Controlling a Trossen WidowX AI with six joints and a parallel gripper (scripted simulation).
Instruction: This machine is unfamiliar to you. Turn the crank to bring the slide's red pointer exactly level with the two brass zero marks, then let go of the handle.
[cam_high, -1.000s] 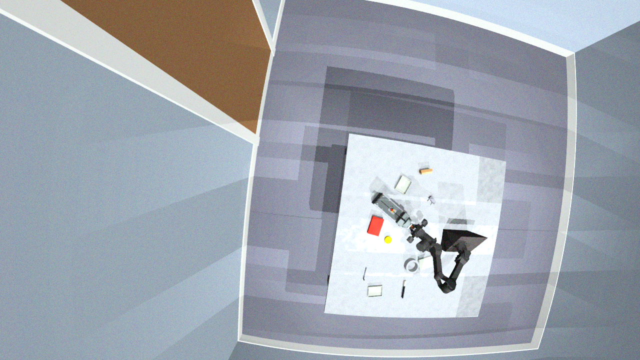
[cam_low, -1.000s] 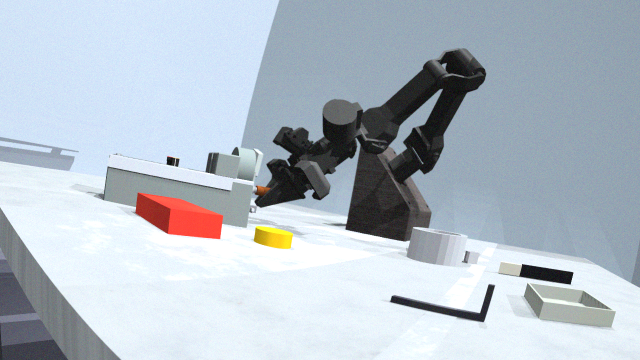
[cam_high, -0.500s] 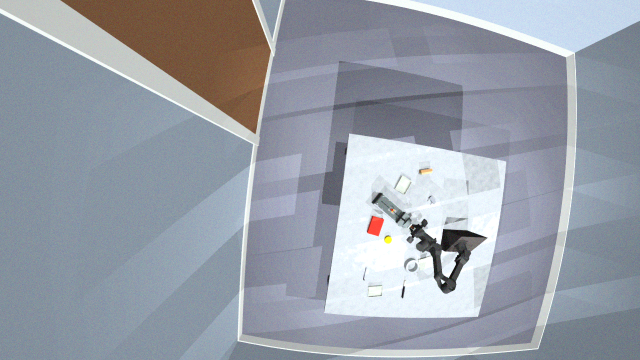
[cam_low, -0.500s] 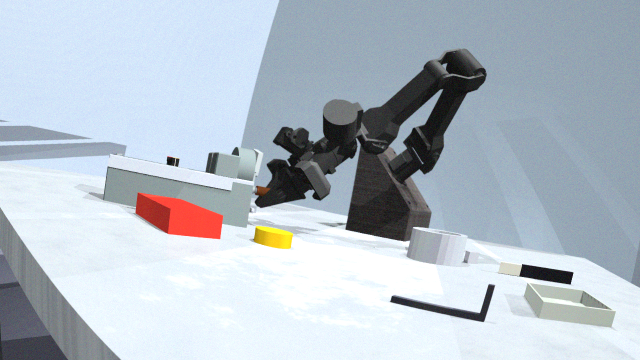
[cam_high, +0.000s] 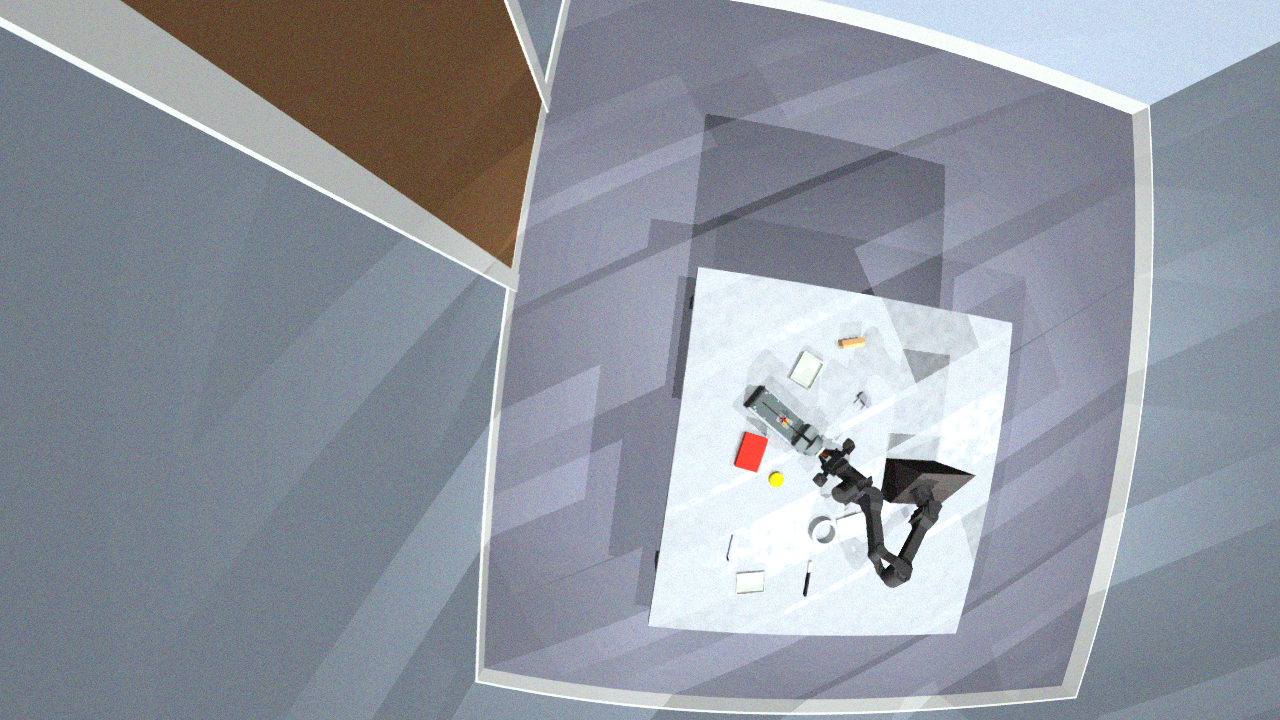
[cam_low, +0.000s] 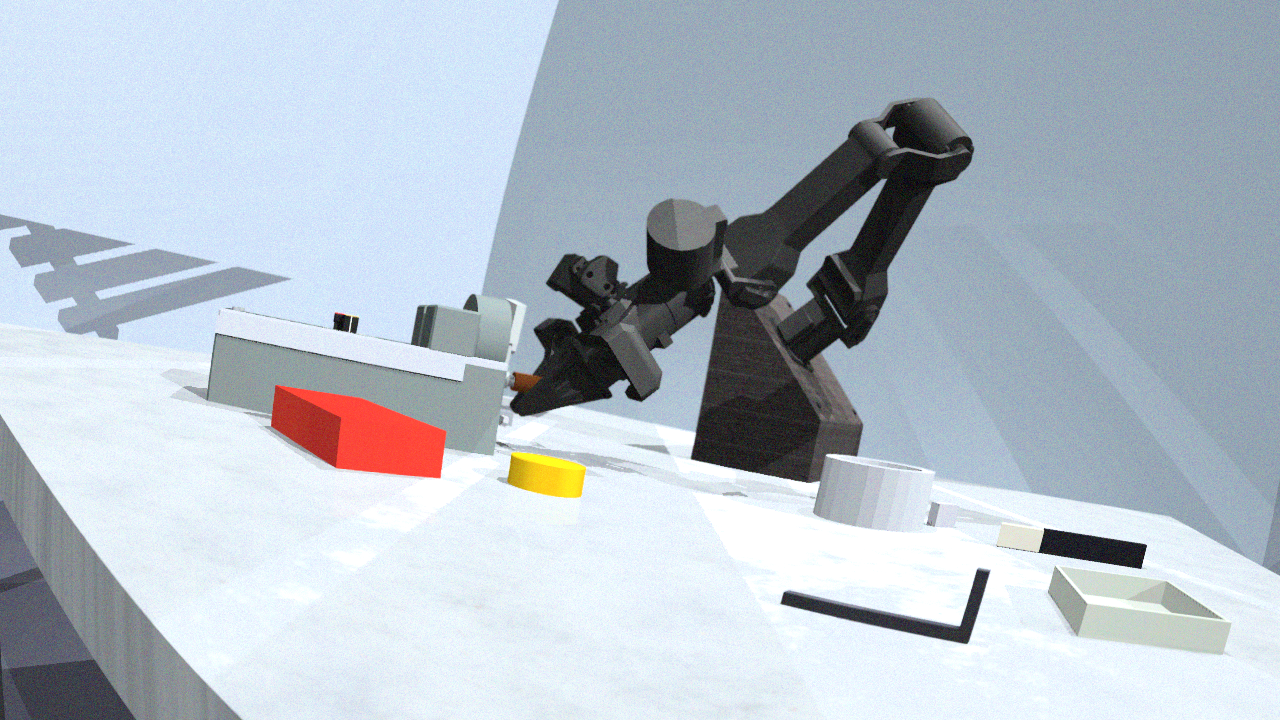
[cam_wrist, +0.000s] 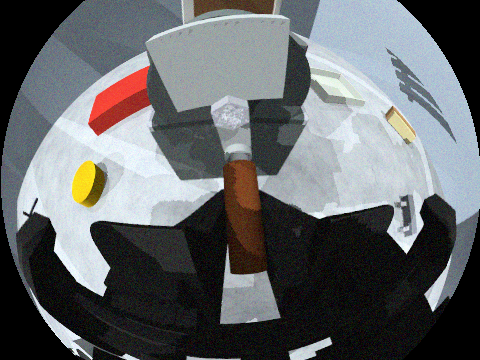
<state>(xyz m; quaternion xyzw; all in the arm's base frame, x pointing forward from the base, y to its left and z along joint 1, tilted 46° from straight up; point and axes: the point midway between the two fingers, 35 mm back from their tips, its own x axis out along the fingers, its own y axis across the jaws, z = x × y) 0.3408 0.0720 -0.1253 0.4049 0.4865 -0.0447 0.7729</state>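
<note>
The brown handle is 2 cm behind my gripper tip, 1 cm to the left of it and 2 cm above it. The rest, counted from my gripper tip: yellow disc (10 cm ahead, 14 cm to the left, 3 cm below); then red pointer (16 cm ahead, 7 cm to the right, 5 cm above); then black L-shaped bar (19 cm ahead, 43 cm to the left, 2 cm below).
</note>
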